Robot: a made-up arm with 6 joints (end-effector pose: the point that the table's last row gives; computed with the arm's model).
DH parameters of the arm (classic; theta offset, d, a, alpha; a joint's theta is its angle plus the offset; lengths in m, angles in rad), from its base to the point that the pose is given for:
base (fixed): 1.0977 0 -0.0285 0
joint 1: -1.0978 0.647 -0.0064 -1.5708
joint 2: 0.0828 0 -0.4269 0
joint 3: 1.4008 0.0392 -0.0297 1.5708
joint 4: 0 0.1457 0.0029 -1.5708
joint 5: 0 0.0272 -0.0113 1.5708
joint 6: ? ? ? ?
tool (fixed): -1.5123 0.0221 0 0
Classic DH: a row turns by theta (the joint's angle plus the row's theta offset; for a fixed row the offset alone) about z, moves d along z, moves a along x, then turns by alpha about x.
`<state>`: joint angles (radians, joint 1 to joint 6).
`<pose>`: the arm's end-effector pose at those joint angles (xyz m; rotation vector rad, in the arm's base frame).
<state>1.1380 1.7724 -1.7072 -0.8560 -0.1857 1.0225</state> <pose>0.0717 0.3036 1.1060 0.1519 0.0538 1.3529</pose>
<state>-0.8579 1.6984 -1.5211 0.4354 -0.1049 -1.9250</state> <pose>0.2501 -0.2104 1.1118 -1.3341 0.7870 -0.7555</pose>
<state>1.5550 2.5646 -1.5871 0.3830 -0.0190 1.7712</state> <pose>-0.0521 0.5093 0.6920 1.0623 1.7068 0.1836</pose>
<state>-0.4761 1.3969 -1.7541 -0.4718 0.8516 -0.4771</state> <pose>0.1561 -0.0601 1.1518 -0.6794 0.7810 -0.6118</pose>
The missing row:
joint 6: 1.5608 0.0779 -0.0099 -1.4675
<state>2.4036 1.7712 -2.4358 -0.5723 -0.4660 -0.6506</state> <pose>-0.2406 0.0443 1.2427 0.5866 -1.6056 1.3800</pose>
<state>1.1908 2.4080 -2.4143 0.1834 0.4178 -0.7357</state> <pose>0.1266 0.5241 0.9591 -0.7453 0.0234 1.3300</pose>
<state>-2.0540 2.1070 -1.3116 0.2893 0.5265 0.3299</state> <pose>-0.1623 -0.4278 0.8571 1.7285 0.1491 -1.7642</pose>
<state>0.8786 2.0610 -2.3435 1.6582 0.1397 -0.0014</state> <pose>0.2425 0.3121 1.1312 1.5893 0.5760 1.2164</pose>
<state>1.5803 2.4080 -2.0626 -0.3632 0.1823 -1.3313</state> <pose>-0.1036 0.5340 0.8672 -1.7418 -0.9565 1.3667</pose>
